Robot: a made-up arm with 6 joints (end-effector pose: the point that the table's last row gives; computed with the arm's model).
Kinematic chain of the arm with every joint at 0, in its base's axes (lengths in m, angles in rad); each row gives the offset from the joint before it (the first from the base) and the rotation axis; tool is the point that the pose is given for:
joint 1: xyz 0 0 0.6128 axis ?
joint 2: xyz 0.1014 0 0 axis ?
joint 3: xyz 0 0 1.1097 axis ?
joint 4: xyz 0 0 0.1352 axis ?
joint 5: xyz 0.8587 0 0 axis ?
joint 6: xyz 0.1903 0 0 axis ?
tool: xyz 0 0 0
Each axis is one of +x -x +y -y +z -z.
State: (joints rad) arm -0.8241 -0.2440 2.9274 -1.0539 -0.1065 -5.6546
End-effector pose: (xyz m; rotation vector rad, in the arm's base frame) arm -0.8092 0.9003 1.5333 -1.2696 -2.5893 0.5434
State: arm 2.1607 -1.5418 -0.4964 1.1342 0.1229 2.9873
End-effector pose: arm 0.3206 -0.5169 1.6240 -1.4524 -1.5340 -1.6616
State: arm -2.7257 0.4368 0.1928 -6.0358 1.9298 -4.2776
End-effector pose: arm -1.2755 -0.6110 1.7258 1.4604 -1.1500 1.0127
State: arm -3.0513 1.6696 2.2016 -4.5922 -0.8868 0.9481
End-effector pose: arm -1.9770 -0.0320 1.1317 -0.7459 -2.1012 0.8707
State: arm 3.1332 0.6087 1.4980 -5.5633 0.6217 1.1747
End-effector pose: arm -1.2052 -0.0630 2.4479 1.2806 -1.6985 0.9427
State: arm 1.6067 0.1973 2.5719 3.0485 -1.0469 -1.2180
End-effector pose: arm 0.0360 -0.5746 2.1475 1.2327 -0.7420 -1.3983
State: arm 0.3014 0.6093 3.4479 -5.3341 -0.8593 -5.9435
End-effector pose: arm -0.1724 -0.1763 1.7672 0.3260 -1.5069 -1.1145
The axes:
joint 1: +z
joint 2: +y
joint 3: -y
joint 4: -x
joint 5: -y
joint 6: -x

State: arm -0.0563 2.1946 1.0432 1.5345 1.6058 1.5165
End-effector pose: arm 1.4872 0.1065 -0.7557 -1.4850 -1.4225 0.9270
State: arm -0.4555 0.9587 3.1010 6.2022 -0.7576 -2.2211
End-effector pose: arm 0.4234 -0.1956 2.0863 1.5190 -0.9765 1.2248
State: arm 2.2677 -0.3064 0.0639 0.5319 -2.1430 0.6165
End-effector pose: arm -0.2408 0.4141 1.9418 -2.2514 0.2612 1.3629
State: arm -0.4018 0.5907 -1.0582 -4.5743 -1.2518 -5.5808
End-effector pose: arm 0.6731 -0.4805 0.6064 1.7546 -2.0455 -1.1578
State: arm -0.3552 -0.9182 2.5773 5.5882 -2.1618 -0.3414
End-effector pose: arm -1.3538 0.6101 1.0128 -0.6181 -1.0963 0.1296
